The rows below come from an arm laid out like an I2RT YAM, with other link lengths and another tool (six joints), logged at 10 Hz.
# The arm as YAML. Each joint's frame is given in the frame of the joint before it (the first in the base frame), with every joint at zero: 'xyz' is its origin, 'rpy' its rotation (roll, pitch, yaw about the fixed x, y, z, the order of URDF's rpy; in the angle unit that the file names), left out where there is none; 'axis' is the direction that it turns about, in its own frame. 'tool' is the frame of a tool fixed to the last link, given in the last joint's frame.
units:
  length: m
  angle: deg
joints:
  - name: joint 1
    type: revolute
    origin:
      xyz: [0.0, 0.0, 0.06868]
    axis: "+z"
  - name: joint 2
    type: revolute
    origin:
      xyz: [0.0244, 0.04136, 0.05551]
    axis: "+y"
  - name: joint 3
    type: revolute
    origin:
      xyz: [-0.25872, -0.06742, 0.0]
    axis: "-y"
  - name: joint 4
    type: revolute
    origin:
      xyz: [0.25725, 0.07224, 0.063]
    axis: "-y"
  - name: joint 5
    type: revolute
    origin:
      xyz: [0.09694, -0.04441, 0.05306]
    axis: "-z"
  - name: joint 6
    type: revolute
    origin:
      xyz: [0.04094, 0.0, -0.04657]
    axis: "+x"
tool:
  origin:
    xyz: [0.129, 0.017, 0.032]
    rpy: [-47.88, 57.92, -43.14]
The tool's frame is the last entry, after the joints.
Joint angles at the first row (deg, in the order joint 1, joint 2, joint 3, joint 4, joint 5, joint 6):
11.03, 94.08, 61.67, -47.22, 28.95, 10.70
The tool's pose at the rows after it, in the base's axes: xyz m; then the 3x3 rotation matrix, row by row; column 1 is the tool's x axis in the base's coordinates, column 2 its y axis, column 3 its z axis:
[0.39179 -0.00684 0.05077], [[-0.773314 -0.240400 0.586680], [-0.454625 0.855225 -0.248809], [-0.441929 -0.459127 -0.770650]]
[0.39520 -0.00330 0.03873], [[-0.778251 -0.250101 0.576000], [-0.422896 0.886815 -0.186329], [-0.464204 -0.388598 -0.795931]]
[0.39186 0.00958 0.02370], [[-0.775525 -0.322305 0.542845], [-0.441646 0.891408 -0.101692], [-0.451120 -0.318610 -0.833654]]
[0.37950 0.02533 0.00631], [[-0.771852 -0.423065 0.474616], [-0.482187 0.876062 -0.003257], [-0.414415 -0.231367 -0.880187]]
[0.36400 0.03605 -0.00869], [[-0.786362 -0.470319 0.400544], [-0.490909 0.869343 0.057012], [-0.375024 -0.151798 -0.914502]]
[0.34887 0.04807 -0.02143], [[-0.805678 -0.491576 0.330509], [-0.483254 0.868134 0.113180], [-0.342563 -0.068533 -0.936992]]
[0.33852 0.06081 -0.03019], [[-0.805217 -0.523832 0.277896], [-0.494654 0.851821 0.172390], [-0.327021 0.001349 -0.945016]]
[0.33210 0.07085 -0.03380], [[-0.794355 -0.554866 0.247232], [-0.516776 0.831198 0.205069], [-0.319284 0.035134 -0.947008]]
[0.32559 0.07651 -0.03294], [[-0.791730 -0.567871 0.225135], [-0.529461 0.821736 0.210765], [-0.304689 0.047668 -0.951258]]
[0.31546 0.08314 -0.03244], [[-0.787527 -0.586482 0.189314], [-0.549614 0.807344 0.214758], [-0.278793 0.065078 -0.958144]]
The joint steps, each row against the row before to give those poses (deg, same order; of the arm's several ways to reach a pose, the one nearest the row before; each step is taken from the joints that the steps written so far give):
-2.78, 0.79, -0.48, 2.47, -3.10, 0.68
-1.57, 1.46, -0.07, 1.64, -4.75, -0.94
-0.22, 1.77, 0.00, 0.24, -4.50, -3.06
0.06, 1.97, 0.00, -1.38, -4.81, -4.42
0.18, 1.93, 0.00, -2.10, -3.50, -1.64
0.44, 1.90, 0.00, -1.90, -3.62, -0.37
0.56, 1.55, 0.00, -0.85, -3.24, -1.59
0.97, 0.70, 0.00, -0.51, -1.48, -1.29
0.98, -0.13, 0.09, -1.31, -0.29, 0.00
1.31, -0.02, 0.13, -1.96, -0.24, -0.16

